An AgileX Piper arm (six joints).
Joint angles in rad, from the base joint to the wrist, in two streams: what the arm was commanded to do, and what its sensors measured. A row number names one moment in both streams.
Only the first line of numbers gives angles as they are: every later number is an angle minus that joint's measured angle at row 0.
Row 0, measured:
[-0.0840 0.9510 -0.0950 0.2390 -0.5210 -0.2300]
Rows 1 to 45, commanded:
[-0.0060 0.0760 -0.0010 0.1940 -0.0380 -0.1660]
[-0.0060 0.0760 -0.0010 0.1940 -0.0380 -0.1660]
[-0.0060 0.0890 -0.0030 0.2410 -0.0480 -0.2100]
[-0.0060 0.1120 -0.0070 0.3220 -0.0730 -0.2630]
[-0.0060 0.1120 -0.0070 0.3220 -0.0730 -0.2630]
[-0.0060 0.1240 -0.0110 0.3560 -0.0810 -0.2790]
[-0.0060 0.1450 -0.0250 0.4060 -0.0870 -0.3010]
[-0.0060 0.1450 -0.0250 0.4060 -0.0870 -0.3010]
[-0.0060 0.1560 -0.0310 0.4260 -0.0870 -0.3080]
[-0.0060 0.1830 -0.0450 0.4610 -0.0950 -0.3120]
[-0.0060 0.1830 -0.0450 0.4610 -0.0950 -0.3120]
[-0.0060 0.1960 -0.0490 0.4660 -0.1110 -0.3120]
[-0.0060 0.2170 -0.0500 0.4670 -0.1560 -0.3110]
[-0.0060 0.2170 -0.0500 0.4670 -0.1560 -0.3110]
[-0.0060 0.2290 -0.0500 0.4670 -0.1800 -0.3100]
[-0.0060 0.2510 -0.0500 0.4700 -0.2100 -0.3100]
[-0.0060 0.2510 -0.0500 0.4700 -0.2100 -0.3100]
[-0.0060 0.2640 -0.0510 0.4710 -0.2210 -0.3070]
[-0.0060 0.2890 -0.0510 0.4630 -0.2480 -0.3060]
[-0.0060 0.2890 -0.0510 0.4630 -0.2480 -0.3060]
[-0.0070 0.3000 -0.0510 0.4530 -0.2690 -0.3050]
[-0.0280 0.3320 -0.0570 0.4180 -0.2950 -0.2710]
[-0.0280 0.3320 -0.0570 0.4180 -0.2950 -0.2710]
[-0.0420 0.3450 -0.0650 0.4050 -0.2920 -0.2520]
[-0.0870 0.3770 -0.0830 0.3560 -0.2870 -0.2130]
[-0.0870 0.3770 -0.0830 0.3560 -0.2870 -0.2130]
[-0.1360 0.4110 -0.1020 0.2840 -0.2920 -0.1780]
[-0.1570 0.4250 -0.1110 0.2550 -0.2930 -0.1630]
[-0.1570 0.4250 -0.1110 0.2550 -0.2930 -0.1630]
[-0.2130 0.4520 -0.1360 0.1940 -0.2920 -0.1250]
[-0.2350 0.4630 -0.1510 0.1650 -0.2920 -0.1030]
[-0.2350 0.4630 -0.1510 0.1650 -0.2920 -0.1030]
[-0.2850 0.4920 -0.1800 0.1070 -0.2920 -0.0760]
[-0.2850 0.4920 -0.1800 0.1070 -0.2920 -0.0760]
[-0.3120 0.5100 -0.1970 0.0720 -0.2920 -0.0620]
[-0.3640 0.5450 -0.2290 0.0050 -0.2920 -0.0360]
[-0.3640 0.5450 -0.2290 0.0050 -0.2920 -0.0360]
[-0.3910 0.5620 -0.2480 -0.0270 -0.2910 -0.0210]
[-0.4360 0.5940 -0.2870 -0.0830 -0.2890 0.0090]
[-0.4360 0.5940 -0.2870 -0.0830 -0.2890 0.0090]
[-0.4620 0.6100 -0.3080 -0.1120 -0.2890 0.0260]
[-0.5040 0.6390 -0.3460 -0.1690 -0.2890 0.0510]
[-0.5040 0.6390 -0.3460 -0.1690 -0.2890 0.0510]
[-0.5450 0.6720 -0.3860 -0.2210 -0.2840 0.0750]
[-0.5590 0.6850 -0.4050 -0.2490 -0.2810 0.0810]
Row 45, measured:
[-0.5120 0.6540 -0.3510 -0.1630 -0.2740 0.0520]
